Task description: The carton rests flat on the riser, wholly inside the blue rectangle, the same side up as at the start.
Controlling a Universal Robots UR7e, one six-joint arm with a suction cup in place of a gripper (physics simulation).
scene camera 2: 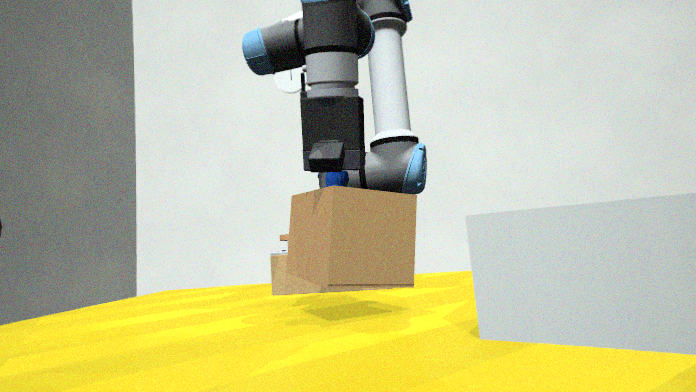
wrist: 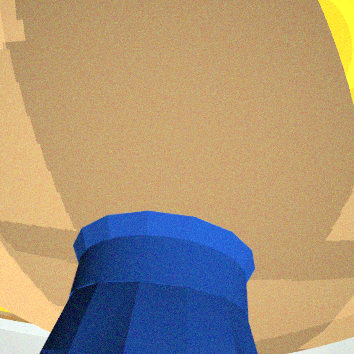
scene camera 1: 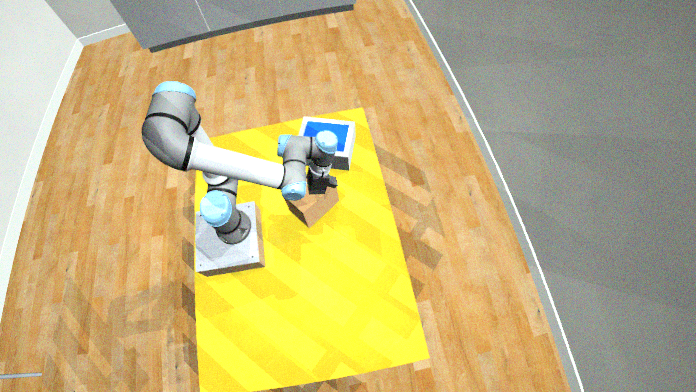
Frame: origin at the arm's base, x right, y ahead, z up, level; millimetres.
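Seen in the pictures: hand, its tool point: (wrist: 165, 251); arm's base, origin of its link: (scene camera 1: 234, 227).
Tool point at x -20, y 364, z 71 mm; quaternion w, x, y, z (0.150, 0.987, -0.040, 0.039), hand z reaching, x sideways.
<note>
Offsets run from my tool point to a thing's top centre. "pt": to the spot under its first point. Level surfaces: height alone.
The brown carton {dy -15, dx -9, dz +20 mm} (scene camera 1: 311, 210) (scene camera 2: 371, 240) (wrist: 190, 120) hangs upright under my gripper (scene camera 2: 336, 179) (wrist: 165, 225), a blue suction cup whose rim is on the carton's top face. In scene camera 2, the carton's bottom is a little above the yellow mat, with a shadow below it. The riser {dy +114, dx -292, dz -50 mm} (scene camera 1: 343, 162) (scene camera 2: 585, 280) stands on the mat, apart from the carton, beyond it in scene camera 1. The blue rectangle {pt dy +198, dx -290, dz -50 mm} (scene camera 1: 342, 131) on the riser's top is partly covered by the arm in scene camera 1. The top of the riser does not show in scene camera 2.
The yellow mat {dz -170 mm} (scene camera 1: 320, 320) (scene camera 2: 200, 350) lies under the riser and the arm's base block (scene camera 1: 235, 260) (scene camera 2: 279, 275). The base block is left of the carton in scene camera 1. A grey cabinet (scene camera 1: 250, 15) stands on the wooden floor at the back.
</note>
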